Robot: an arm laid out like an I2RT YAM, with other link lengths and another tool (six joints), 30 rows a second.
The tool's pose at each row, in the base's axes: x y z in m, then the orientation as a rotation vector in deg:
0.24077 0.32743 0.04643 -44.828 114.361 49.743
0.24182 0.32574 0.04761 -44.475 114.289 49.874
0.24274 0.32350 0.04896 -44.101 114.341 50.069
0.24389 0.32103 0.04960 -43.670 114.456 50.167
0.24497 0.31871 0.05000 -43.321 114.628 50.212
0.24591 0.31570 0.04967 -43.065 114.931 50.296
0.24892 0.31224 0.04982 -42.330 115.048 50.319
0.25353 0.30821 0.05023 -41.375 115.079 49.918
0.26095 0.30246 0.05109 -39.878 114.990 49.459
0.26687 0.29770 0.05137 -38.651 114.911 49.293
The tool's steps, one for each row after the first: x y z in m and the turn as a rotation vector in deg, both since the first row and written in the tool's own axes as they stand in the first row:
-0.00115 -0.00142 -0.00141 0.041 -0.229 0.211
-0.00227 -0.00301 -0.00339 0.054 -0.366 0.518
-0.00284 -0.00512 -0.00514 0.163 -0.474 0.846
-0.00321 -0.00716 -0.00670 0.281 -0.495 1.134
-0.00275 -0.00970 -0.00854 0.344 -0.364 1.448
-0.00359 -0.01394 -0.01007 0.625 -0.607 1.912
-0.00532 -0.01965 -0.01150 1.289 -1.011 2.283
-0.00842 -0.02837 -0.01329 2.199 -1.755 2.879
-0.01051 -0.03555 -0.01468 2.793 -2.370 3.458

